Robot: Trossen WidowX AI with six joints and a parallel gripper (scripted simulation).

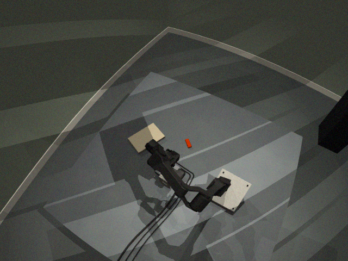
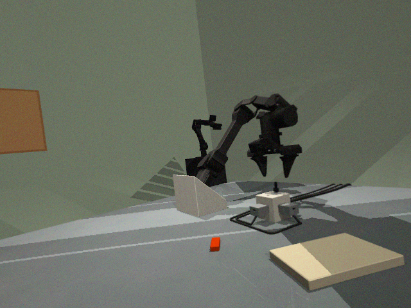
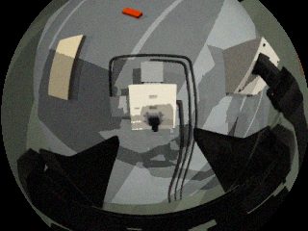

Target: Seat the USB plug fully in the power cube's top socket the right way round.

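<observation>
Right now my gripper tip is 4 cm above the dark USB plug. Round my gripper tip: flat beige slab (25 cm ahead, 21 cm to the right, 12 cm below).
</observation>
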